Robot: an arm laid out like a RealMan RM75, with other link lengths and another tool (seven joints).
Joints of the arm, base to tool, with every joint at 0 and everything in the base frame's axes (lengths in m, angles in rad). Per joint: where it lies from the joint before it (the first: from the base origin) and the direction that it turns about. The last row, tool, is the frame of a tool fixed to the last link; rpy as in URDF.
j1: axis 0 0 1 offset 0.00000 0.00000 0.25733
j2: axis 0 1 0 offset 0.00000 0.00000 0.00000
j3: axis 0 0 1 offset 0.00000 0.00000 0.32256
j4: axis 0 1 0 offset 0.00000 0.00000 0.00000
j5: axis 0 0 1 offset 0.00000 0.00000 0.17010
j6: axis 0 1 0 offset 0.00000 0.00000 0.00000
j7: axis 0 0 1 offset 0.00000 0.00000 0.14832
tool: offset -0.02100 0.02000 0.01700 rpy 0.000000 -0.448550 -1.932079
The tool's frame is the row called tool.
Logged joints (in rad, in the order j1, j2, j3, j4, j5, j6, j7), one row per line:
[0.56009 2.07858 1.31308 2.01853 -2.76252 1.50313 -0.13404]
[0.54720 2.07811 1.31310 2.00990 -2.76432 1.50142 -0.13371]
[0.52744 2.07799 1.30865 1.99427 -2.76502 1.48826 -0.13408]
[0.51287 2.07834 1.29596 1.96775 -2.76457 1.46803 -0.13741]
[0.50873 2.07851 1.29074 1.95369 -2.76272 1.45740 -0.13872]
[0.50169 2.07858 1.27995 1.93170 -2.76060 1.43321 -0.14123]
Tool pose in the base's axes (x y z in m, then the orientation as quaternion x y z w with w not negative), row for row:
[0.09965 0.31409 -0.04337 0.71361 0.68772 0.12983 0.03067]
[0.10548 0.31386 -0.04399 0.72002 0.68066 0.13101 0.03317]
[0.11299 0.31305 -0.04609 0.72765 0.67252 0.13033 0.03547]
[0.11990 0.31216 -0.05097 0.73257 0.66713 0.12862 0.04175]
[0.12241 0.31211 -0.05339 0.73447 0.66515 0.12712 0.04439]
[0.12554 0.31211 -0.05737 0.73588 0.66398 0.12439 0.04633]
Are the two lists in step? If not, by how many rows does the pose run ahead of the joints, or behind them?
They are in step.
